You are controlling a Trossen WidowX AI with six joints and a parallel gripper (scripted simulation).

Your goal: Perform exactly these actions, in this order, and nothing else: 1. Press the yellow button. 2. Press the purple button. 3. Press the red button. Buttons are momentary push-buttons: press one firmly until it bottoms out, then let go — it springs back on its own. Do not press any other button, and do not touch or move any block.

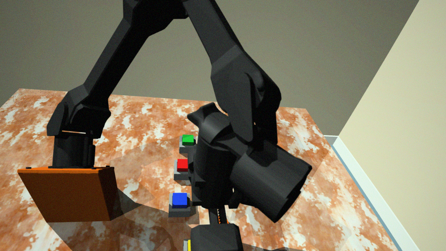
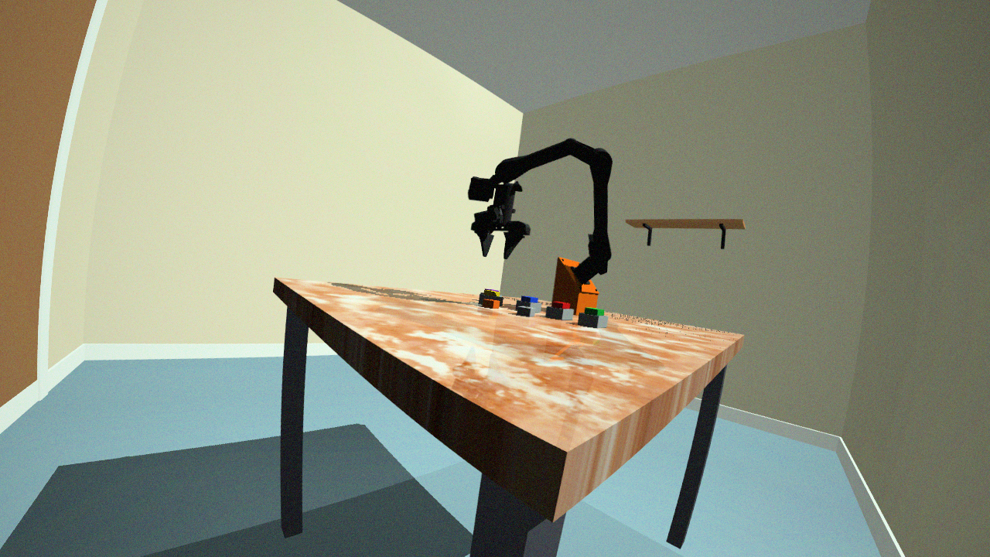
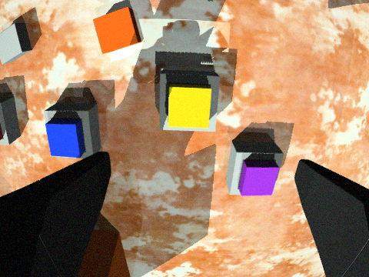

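Right now the yellow button is 100 mm below my gripper tip. Also, from my gripper tip: orange block (60 mm ahead, 60 mm to the left, 120 mm below); then blue button (30 mm behind, 120 mm to the left, 100 mm below); then purple button (70 mm behind, 60 mm to the right, 100 mm below).
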